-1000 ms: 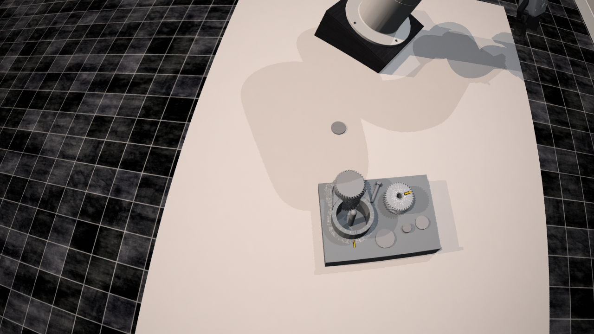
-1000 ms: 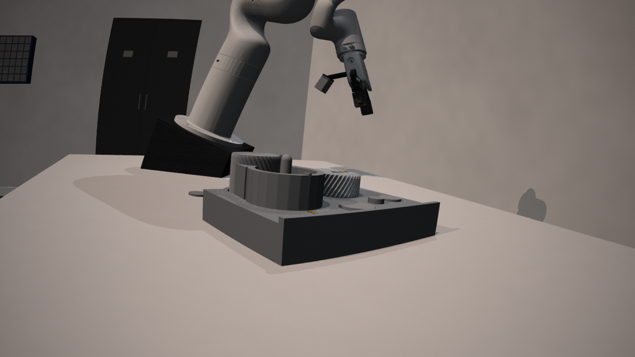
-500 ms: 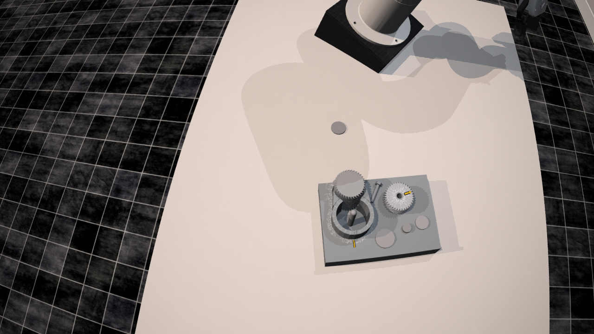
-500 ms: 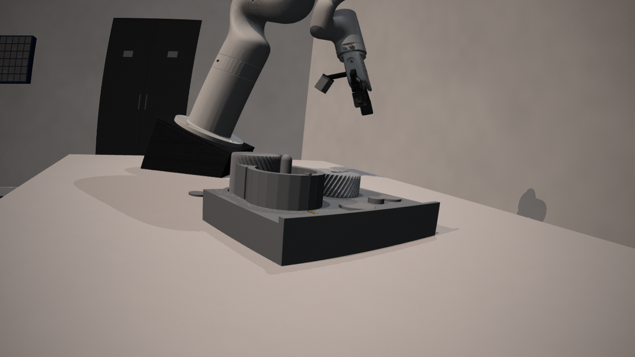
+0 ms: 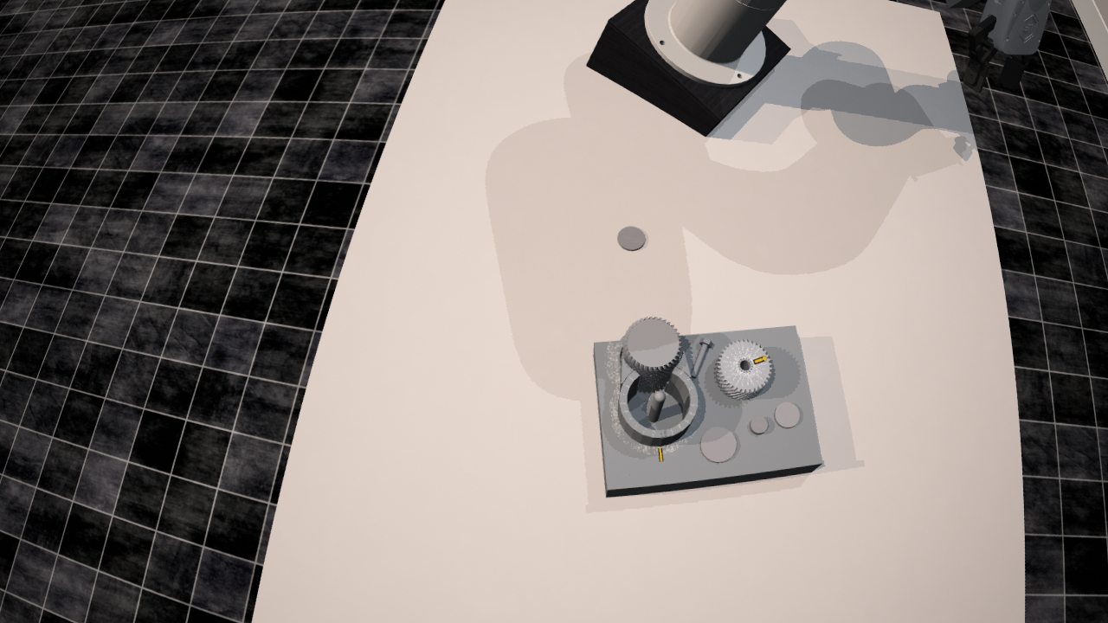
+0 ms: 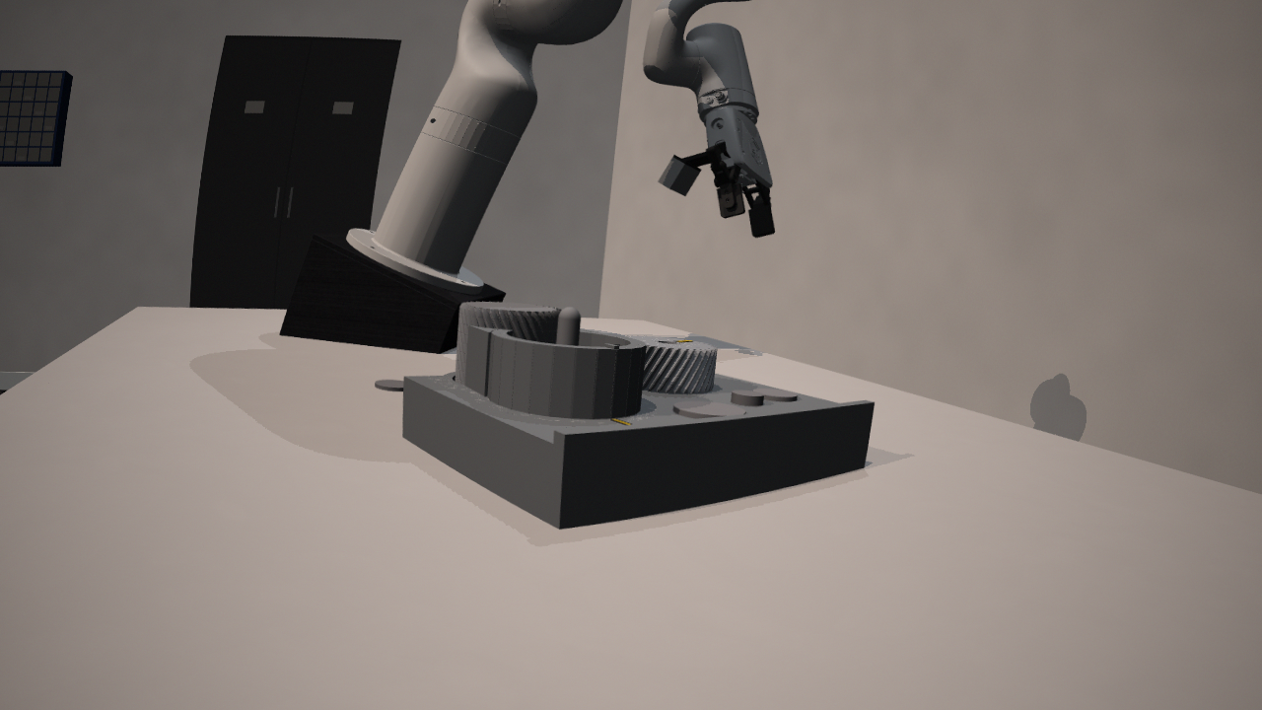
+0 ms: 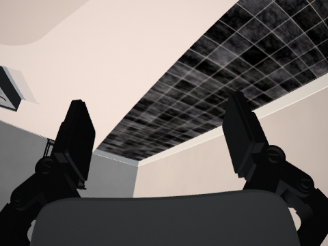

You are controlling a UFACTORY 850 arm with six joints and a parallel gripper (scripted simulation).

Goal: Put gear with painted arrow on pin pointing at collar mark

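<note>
The gear is 46 cm ahead of my hand, 29 cm to the right of it and 12 cm below it. Round my hand: small bolt (45 cm ahead, 34 cm to the right, 13 cm below); then small disc (45 cm to the right, 30 cm ahead, 17 cm below).
</note>
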